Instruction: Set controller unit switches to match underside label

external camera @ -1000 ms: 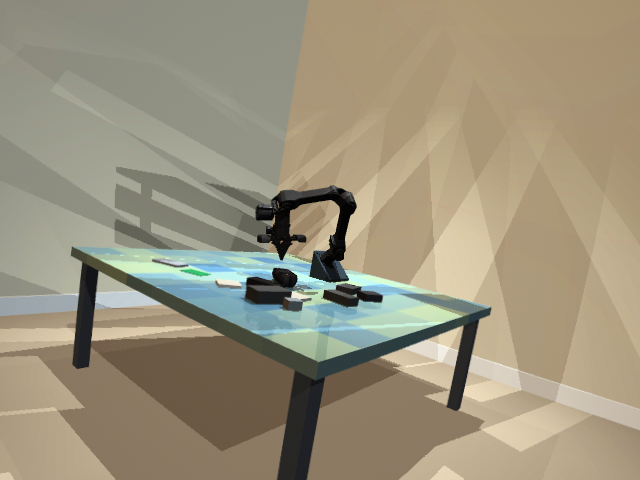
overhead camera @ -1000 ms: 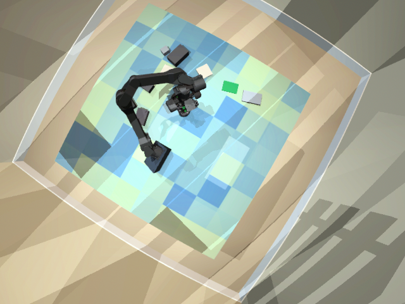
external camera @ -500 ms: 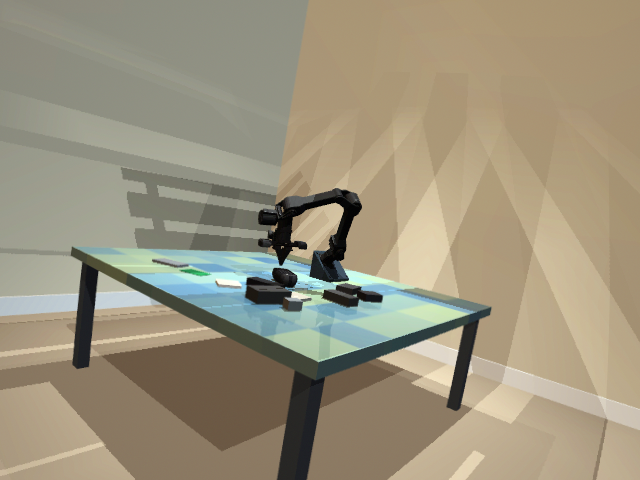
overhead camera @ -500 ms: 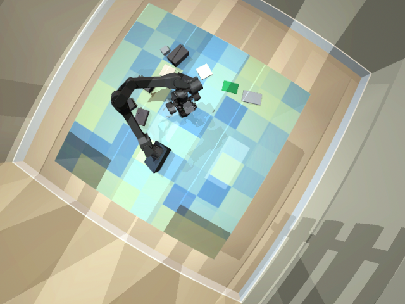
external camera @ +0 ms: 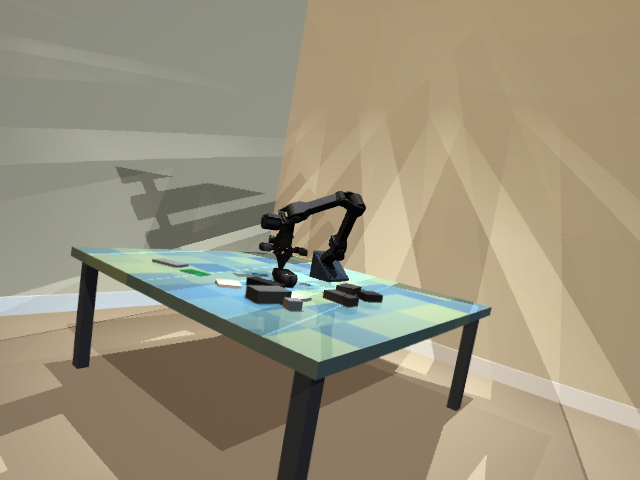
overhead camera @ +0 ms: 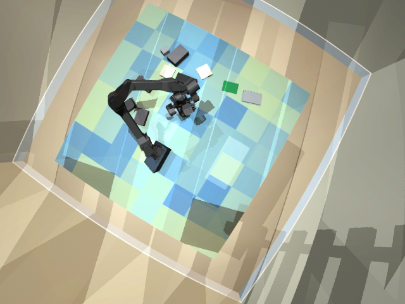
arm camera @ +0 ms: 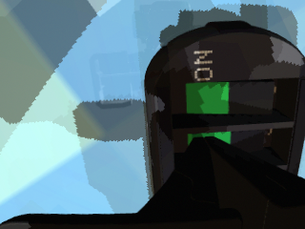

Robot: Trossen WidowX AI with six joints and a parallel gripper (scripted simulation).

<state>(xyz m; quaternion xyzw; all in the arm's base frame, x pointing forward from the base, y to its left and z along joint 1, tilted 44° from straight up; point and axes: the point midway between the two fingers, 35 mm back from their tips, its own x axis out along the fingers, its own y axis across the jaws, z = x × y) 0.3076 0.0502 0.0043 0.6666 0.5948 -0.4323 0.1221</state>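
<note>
Now: the black block 160 mm ahead of my gripper tip, 100 mm to the left of it and 30 mm below it. Also, from my gripper tip: green tile (280 mm ahead, 150 mm to the right, 40 mm below); then dark grey block (260 mm ahead, 240 mm to the left, 20 mm below); then small grey cube (330 mm to the left, 250 mm ahead, 30 mm below).
</note>
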